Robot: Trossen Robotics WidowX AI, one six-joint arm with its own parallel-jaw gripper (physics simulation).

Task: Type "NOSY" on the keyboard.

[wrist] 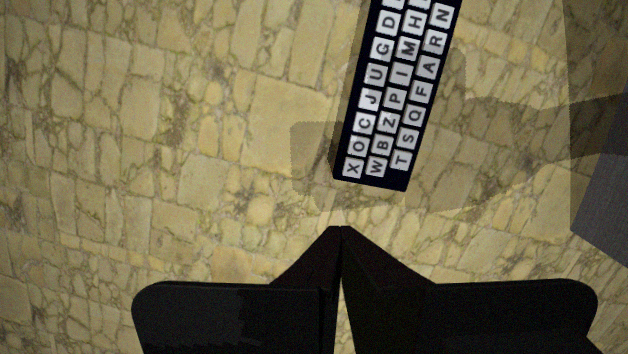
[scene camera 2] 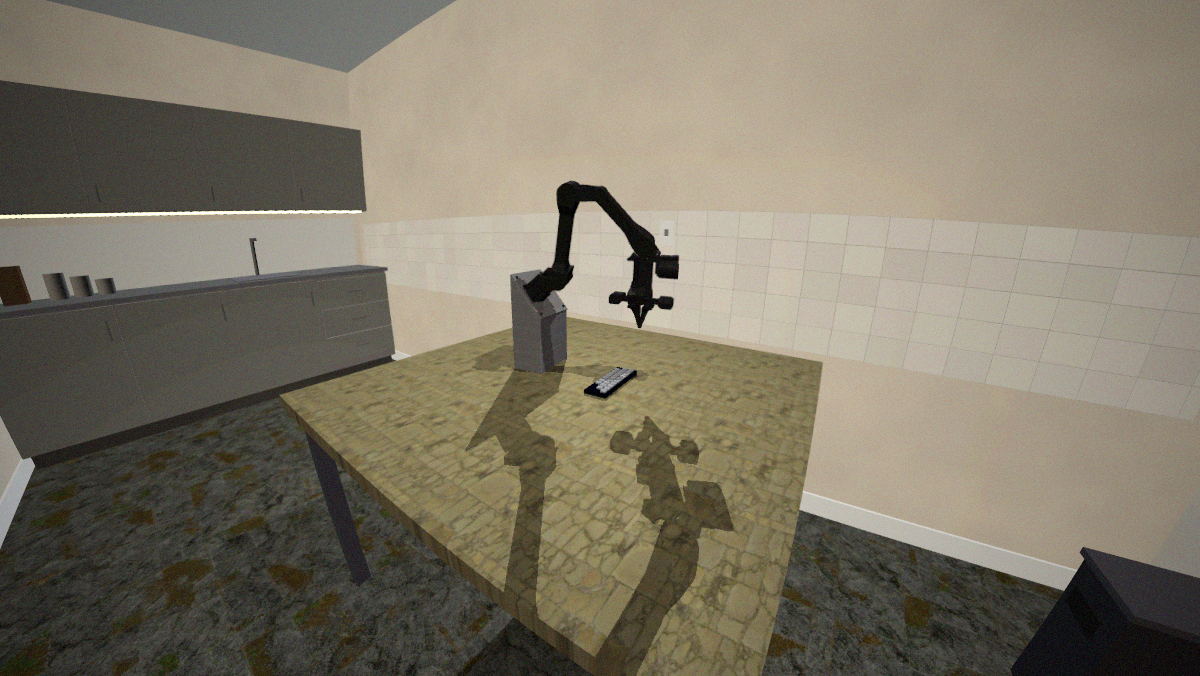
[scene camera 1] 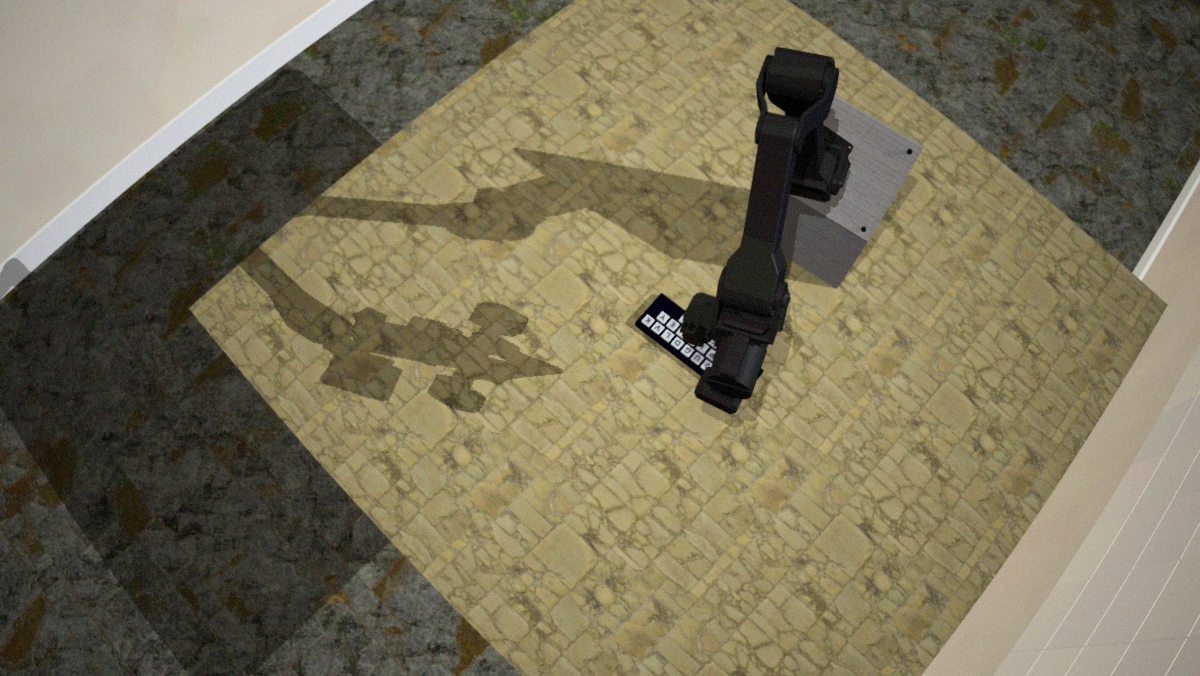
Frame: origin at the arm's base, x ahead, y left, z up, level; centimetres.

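Seen in the pictures: gripper, between the fingertips: (wrist: 339,236) (scene camera 2: 639,327); arm's base, origin of its link: (scene camera 2: 533,293) (scene camera 1: 825,151).
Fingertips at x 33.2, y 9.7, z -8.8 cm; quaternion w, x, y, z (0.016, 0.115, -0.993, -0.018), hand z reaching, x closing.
Observation:
Pixels of each thing's top centre, then the offset from my fingertips to it. Level surfaces: height alone.
- small black keyboard, centre of its top: (wrist: 403,67) (scene camera 1: 700,345) (scene camera 2: 612,378) dx -4.8, dy -7.8, dz -14.8 cm
- N key, centre of its top: (wrist: 442,15) dx -6.7, dy -12.4, dz -14.8 cm
- O key, centre of its top: (wrist: 358,146) dx -2.9, dy -0.6, dz -14.8 cm
- S key, centre of its top: (wrist: 408,138) dx -7.0, dy -2.3, dz -14.8 cm
- Y key, centre of its top: (scene camera 1: 663,317) dx -4.5, dy -15.4, dz -14.8 cm
- stone-patterned table, height of its surface: dz -16.4 cm
The small black keyboard (scene camera 1: 676,343) (scene camera 2: 610,382) (wrist: 395,98) lies on the table with pale lettered keys. In the wrist view the N key (wrist: 442,15) is near the top edge, and the O key (wrist: 358,145) and S key (wrist: 408,137) are near the keyboard's lower end. The Y key (scene camera 1: 662,317) shows at the far end in scene camera 1; it is outside the wrist view. My gripper (scene camera 2: 639,324) (wrist: 339,236) is shut and empty, pointing down, well above the table. In the wrist view its tips appear just below the X/W/T end. The arm hides part of the keyboard in scene camera 1.
The grey arm base (scene camera 1: 877,172) (scene camera 2: 527,327) stands on the stone-patterned table (scene camera 1: 587,537) (scene camera 2: 713,403) (wrist: 125,100). Shadows of the arm fall across the table. A tiled wall (scene camera 2: 923,293) stands behind it, and a dark cabinet (scene camera 2: 1125,621) stands at the lower right in scene camera 2.

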